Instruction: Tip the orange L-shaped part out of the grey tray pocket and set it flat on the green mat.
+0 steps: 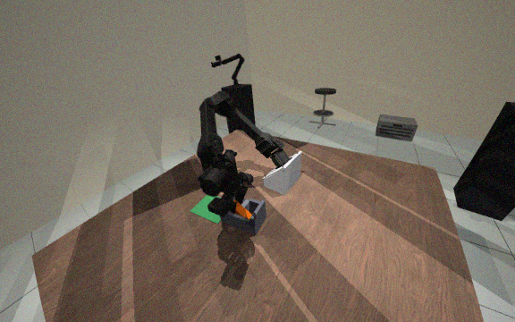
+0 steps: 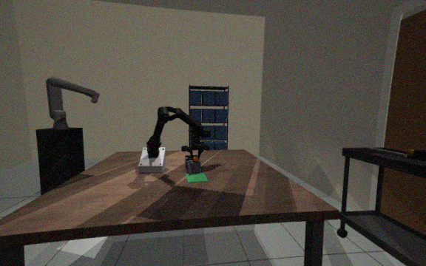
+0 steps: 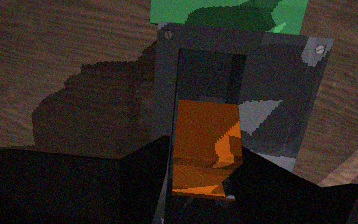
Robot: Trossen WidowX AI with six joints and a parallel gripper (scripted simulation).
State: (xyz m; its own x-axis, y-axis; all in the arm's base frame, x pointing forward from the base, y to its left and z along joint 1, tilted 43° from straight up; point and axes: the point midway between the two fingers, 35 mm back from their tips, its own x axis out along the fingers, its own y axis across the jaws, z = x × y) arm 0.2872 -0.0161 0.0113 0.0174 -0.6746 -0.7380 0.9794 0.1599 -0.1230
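Right now the green mat is 15 cm to the right of my gripper tip, 8 cm below it and 1 cm ahead of it. Also, from my gripper tip: orange L-shaped part (3 cm to the left, 3 cm below, 2 cm behind).
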